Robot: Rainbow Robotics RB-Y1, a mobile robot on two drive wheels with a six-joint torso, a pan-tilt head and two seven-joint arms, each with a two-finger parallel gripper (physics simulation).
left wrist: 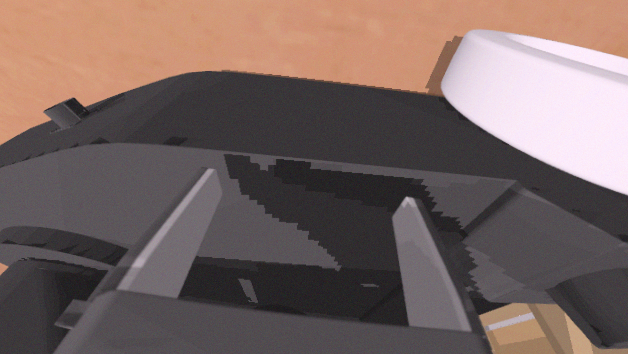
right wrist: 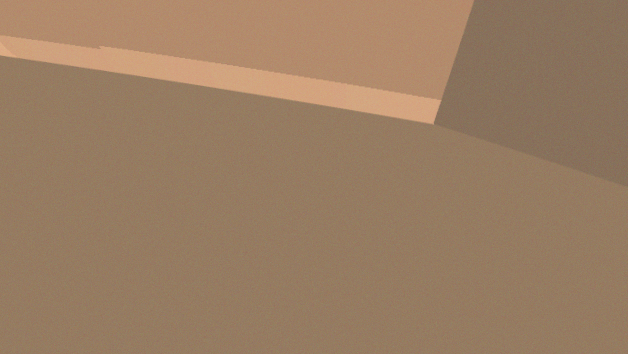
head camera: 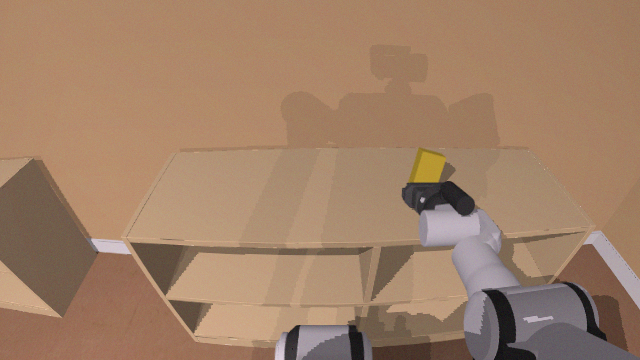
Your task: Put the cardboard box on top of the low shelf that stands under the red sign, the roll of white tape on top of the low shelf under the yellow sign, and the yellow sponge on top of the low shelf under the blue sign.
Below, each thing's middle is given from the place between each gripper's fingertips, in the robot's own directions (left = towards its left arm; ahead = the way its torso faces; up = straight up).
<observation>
I see the yellow sponge (head camera: 428, 165) 67 cm ahead of my left hand, 45 cm to the right of it and 47 cm above it.
My right gripper is now 10 mm to the left of the yellow sponge and 40 mm below it.
</observation>
